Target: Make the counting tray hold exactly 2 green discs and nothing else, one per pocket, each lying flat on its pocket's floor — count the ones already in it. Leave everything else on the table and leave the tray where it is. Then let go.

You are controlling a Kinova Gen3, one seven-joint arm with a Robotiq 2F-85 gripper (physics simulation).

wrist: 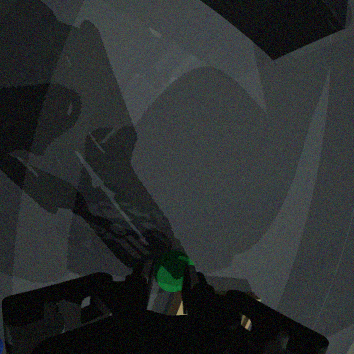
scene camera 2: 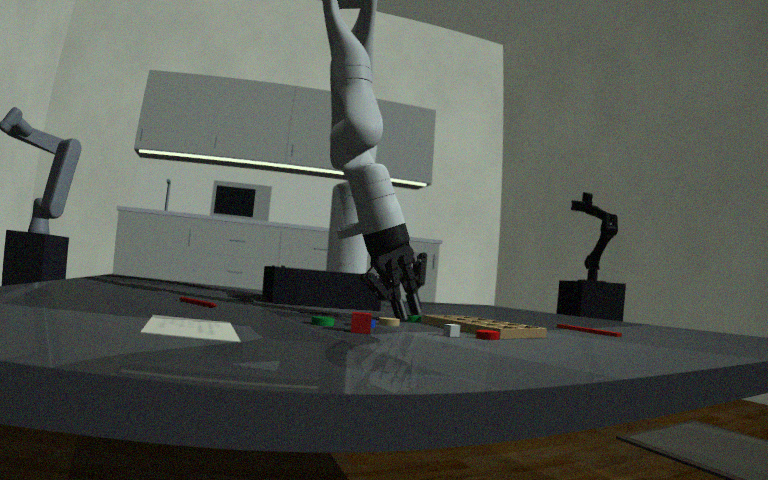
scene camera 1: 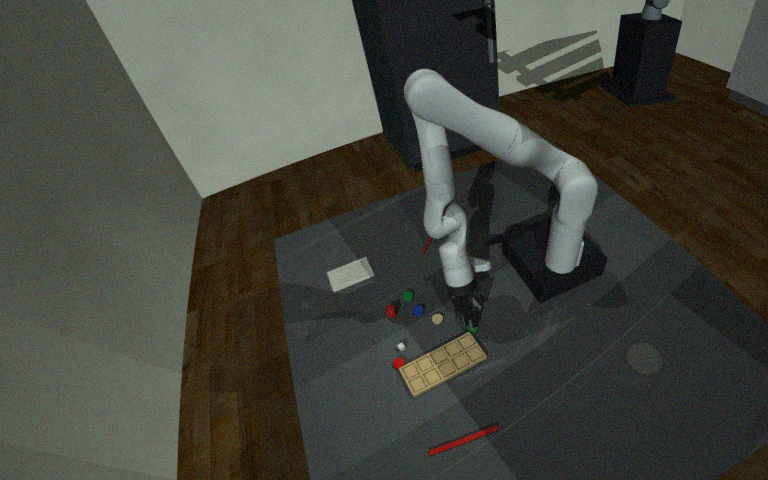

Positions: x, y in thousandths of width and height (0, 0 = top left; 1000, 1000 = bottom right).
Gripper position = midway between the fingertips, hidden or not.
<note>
The table carries a tan counting tray (scene camera 1: 549, 782) and a white card (scene camera 2: 210, 678). I also see my gripper (scene camera 2: 533, 661).
The tan counting tray shows as well in scene camera 2 (scene camera 2: 660, 689). The white card also shows in scene camera 1 (scene camera 1: 468, 564). My gripper also shows in the wrist view (wrist: 476, 773) and in scene camera 1 (scene camera 1: 614, 680). The wrist view misses the white card: it is out of frame.
</note>
